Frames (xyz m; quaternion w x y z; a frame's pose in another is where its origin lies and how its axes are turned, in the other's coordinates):
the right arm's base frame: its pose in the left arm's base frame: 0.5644 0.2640 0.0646 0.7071 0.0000 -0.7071 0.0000
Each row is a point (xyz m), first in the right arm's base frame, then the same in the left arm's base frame.
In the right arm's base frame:
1: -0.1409 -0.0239 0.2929
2: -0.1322 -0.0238 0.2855
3: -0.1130 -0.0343 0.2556
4: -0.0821 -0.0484 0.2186
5: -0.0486 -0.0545 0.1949
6: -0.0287 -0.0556 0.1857
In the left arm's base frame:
1: 0.2715 0.2401 -0.0763
2: 0.2789 0.2402 -0.0676
3: 0.3088 0.2297 -0.0484
4: 0.3458 0.2156 -0.0175
5: 0.3695 0.2095 0.0160
6: 0.3787 0.2084 0.0359

